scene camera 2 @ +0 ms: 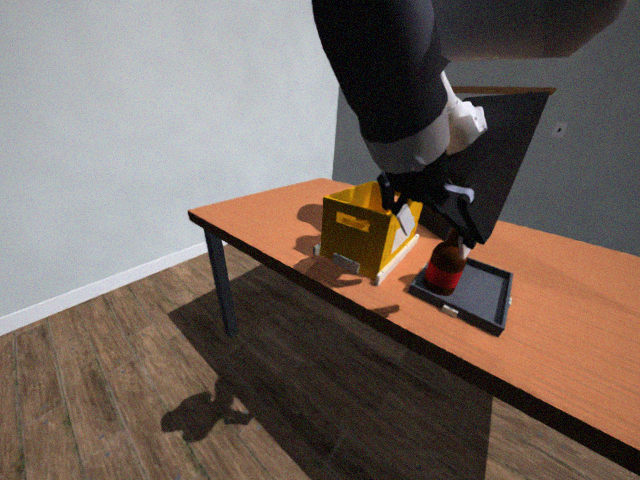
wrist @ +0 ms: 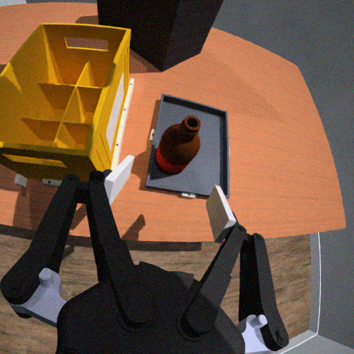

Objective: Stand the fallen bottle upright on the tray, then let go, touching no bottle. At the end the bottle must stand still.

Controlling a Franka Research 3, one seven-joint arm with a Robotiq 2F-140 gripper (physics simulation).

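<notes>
The brown bottle with a red label (scene camera 2: 443, 273) (wrist: 179, 147) stands upright on the dark grey tray (scene camera 2: 485, 291) (wrist: 212, 167), toward the tray's side nearest the yellow crate. My gripper (scene camera 2: 434, 235) (wrist: 171, 181) is open, with its pale finger pads wide apart and nothing between them. In the wrist view the bottle shows beyond the fingertips, apart from both pads. In the scene view the right finger overlaps the bottle's neck, so the exact gap there is hard to tell.
The yellow crate (scene camera 2: 356, 248) (wrist: 122, 65) with inner dividers stands beside the tray, close to the left finger. A white rail (scene camera 2: 397, 260) (wrist: 122, 125) runs along its side. A tall black box (scene camera 2: 496, 155) (wrist: 160, 30) stands behind. The table's front edge (scene camera 2: 413, 341) is near.
</notes>
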